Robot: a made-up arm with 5 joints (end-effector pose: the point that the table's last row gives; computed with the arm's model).
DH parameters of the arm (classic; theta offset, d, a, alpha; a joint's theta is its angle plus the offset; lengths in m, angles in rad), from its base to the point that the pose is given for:
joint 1: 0 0.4 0 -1.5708
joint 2: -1.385 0 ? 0
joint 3: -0.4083 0 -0.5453 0
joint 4: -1.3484 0 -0.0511 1.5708
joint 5: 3.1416 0.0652 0 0
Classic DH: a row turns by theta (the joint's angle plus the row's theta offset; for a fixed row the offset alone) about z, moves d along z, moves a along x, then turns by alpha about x.
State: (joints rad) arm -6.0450 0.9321 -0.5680 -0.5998 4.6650
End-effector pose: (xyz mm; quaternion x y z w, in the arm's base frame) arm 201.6 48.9 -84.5 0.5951 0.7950 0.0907 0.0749
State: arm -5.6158 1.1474 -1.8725 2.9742 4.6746
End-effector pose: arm 469.1 369.6 140.3 -0.1810 -0.3918 0.8040 0.4090
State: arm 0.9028 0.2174 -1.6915 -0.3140 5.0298
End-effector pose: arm 427.0 541.2 756.9 0.2962 0.5517 0.7677 0.1360
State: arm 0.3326 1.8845 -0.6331 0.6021 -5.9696
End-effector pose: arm -311.7 -107.7 -29.1 0.6005 0.0057 -0.7583 0.2539
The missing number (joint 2, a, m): 0.2441
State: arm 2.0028 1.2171 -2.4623 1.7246 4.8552
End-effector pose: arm -334.3 725.0 303.3 -0.1400 0.9613 -0.2276 0.0673
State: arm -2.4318 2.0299 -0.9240 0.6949 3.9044
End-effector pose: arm 228.7 196.5 -127.6 -0.6211 0.0165 -0.5806 0.5262
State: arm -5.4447 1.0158 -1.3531 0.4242 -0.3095
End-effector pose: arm 376.1 418.3 -43.4 0.8390 0.5425 -0.0419 0.0113
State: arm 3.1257 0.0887 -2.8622 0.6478 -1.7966
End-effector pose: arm -173.7 2.8 1252.3 0.3780 -0.3060 -0.6878 0.5389
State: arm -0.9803 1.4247 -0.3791 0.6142 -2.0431
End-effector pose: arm -125.5 187.2 -25.6 -0.5819 -0.3420 0.0436 0.7365
